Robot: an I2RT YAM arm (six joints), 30 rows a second.
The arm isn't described. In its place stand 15 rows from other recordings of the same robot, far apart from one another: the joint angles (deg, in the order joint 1, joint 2, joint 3, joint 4, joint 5, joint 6), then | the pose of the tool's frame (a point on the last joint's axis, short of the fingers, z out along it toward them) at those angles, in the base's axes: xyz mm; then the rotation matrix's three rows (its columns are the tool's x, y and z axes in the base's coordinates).
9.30, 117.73, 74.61, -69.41, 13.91, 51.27 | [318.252 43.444 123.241], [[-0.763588 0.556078 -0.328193], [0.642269 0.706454 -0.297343], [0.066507 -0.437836 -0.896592]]
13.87, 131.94, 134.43, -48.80, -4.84, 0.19 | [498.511 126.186 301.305], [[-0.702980 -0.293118 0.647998], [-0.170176 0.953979 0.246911], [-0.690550 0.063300 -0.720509]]
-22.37, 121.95, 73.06, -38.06, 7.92, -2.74 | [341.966 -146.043 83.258], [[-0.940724 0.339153 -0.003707], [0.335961 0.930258 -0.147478], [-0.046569 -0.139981 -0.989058]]
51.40, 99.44, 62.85, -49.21, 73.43, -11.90 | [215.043 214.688 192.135], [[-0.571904 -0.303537 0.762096], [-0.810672 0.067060 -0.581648], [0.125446 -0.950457 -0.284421]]
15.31, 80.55, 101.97, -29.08, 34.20, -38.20 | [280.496 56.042 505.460], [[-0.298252 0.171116 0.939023], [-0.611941 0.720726 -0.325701], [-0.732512 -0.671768 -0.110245]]
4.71, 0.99, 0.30, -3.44, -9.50, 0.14 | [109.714 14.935 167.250], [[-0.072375 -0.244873 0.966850], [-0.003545 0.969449 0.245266], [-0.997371 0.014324 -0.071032]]
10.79, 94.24, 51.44, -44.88, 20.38, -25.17 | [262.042 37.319 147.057], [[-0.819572 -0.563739 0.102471], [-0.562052 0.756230 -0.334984], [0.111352 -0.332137 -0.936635]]
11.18, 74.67, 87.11, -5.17, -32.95, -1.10 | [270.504 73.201 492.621], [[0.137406 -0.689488 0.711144], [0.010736 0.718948 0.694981], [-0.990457 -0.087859 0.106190]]
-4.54, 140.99, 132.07, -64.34, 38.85, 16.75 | [502.422 -62.296 203.550], [[-0.844441 0.506614 0.173958], [0.292203 0.707868 -0.643071], [-0.448928 -0.492205 -0.745787]]
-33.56, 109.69, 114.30, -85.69, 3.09, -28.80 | [303.363 -203.552 333.339], [[-0.990688 0.093236 0.099222], [0.079933 0.988219 -0.130510], [-0.110221 -0.121364 -0.986469]]
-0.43, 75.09, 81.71, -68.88, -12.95, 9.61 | [239.167 6.184 360.255], [[-0.888816 0.052118 0.455291], [0.169370 0.960526 0.220690], [-0.425816 0.273265 -0.862558]]
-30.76, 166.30, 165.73, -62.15, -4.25, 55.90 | [493.104 -290.412 136.263], [[-0.030012 0.902006 0.430678], [0.978838 0.113779 -0.170087], [-0.202422 0.416460 -0.886333]]
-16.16, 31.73, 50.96, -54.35, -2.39, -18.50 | [93.242 -25.473 326.655], [[-0.601846 0.057310 0.796553], [-0.155673 0.969870 -0.187400], [-0.783293 -0.236788 -0.574790]]
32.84, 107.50, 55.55, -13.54, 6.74, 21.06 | [290.455 182.500 109.833], [[-0.892239 -0.189688 0.409791], [-0.151150 0.980600 0.124809], [-0.425516 0.049420 -0.903601]]
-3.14, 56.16, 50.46, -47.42, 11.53, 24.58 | [187.404 -17.407 281.056], [[-0.654169 0.489957 0.576199], [0.444069 0.865492 -0.231791], [-0.612263 0.104241 -0.783752]]
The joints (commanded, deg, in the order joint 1, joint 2, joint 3, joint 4, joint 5, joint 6), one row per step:
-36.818, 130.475, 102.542, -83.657, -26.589, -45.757
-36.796, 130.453, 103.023, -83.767, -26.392, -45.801
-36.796, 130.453, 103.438, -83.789, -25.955, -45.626
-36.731, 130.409, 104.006, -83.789, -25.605, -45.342
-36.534, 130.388, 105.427, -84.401, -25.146, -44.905
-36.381, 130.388, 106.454, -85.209, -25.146, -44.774
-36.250, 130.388, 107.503, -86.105, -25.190, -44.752
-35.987, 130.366, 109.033, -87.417, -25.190, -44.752
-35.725, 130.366, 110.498, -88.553, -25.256, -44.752
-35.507, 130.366, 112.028, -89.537, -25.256, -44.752
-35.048, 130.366, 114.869, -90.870, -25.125, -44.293
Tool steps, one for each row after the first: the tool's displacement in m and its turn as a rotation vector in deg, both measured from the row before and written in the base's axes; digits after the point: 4 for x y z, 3 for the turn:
0.0009, -0.0006, 0.0019, -0.383, -0.229, 0.131
0.0007, -0.0008, 0.0014, -0.561, 0.025, 0.010
0.0013, -0.0007, 0.0023, -0.627, -0.142, -0.052
0.0028, -0.0006, 0.0056, -0.837, -0.178, -0.019
0.0016, 0.0002, 0.0043, -0.129, -0.108, 0.041
0.0014, 0.0002, 0.0045, -0.057, -0.137, 0.098
0.0021, 0.0008, 0.0067, -0.141, -0.194, 0.263
0.0022, 0.0008, 0.0062, -0.142, -0.303, 0.241
0.0022, 0.0004, 0.0064, -0.318, -0.444, 0.218
0.0045, 0.0008, 0.0116, -0.960, -0.929, 0.101

